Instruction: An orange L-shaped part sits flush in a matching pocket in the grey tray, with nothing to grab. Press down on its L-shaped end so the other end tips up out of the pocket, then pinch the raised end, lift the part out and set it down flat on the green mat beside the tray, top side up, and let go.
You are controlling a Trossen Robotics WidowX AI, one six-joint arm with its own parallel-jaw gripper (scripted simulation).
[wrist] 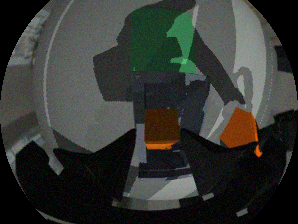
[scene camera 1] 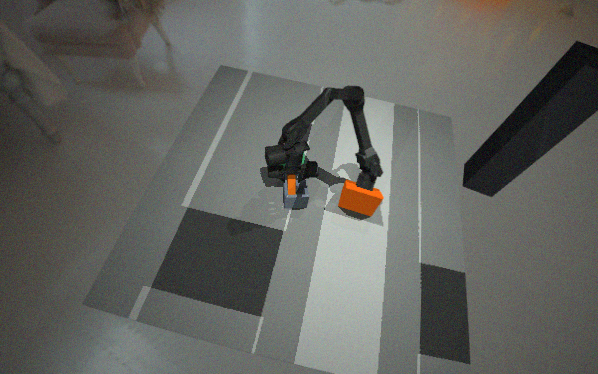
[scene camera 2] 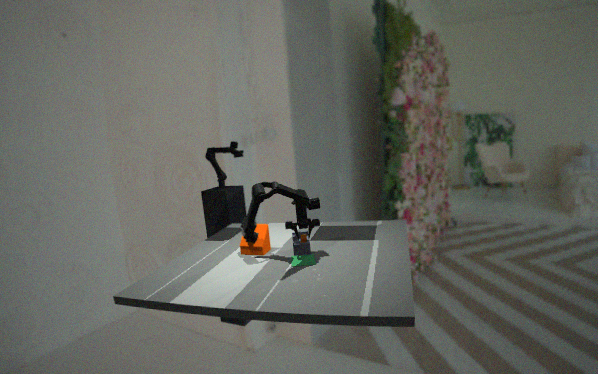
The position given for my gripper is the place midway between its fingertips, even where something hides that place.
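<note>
Orange L-shaped part [wrist: 161, 125], green mat [wrist: 159, 42]. My gripper [scene camera 1: 291, 181]. Wrist view too: gripper [wrist: 158, 132].
</note>
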